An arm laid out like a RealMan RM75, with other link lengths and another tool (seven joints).
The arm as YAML. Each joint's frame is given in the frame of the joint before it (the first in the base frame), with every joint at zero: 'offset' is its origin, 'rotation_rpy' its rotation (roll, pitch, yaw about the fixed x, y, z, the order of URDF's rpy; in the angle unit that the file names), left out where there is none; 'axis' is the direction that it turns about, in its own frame. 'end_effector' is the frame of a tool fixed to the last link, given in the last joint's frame.
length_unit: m
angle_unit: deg
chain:
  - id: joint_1
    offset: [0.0, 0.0, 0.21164]
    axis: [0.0, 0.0, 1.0]
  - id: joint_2
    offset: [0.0, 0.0, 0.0]
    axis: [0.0, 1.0, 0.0]
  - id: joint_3
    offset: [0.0, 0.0, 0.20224]
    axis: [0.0, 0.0, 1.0]
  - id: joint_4
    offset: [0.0, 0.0, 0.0]
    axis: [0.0, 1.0, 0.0]
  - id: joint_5
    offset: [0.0, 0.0, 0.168]
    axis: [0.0, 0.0, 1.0]
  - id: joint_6
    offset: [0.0, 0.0, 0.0]
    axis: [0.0, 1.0, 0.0]
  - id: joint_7
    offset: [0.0, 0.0, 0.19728]
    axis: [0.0, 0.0, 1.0]
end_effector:
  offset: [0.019, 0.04, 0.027]
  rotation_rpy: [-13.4, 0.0, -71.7]
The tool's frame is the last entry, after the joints.
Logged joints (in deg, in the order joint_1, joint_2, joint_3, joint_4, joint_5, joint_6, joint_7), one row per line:
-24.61, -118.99, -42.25, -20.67, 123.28, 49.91, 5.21
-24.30, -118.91, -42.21, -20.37, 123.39, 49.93, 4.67
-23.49, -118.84, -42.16, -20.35, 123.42, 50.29, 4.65
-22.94, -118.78, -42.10, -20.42, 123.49, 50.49, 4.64
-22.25, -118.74, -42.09, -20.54, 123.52, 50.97, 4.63
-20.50, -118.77, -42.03, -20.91, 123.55, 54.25, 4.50
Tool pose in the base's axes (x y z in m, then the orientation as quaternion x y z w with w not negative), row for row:
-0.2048, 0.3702, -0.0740, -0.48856, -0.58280, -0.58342, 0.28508
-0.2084, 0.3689, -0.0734, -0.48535, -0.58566, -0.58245, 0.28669
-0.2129, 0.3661, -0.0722, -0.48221, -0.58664, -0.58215, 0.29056
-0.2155, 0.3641, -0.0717, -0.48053, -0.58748, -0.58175, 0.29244
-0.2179, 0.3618, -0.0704, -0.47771, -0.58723, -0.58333, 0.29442
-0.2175, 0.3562, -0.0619, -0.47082, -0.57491, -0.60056, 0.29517
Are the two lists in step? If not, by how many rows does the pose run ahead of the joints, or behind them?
They are in step.
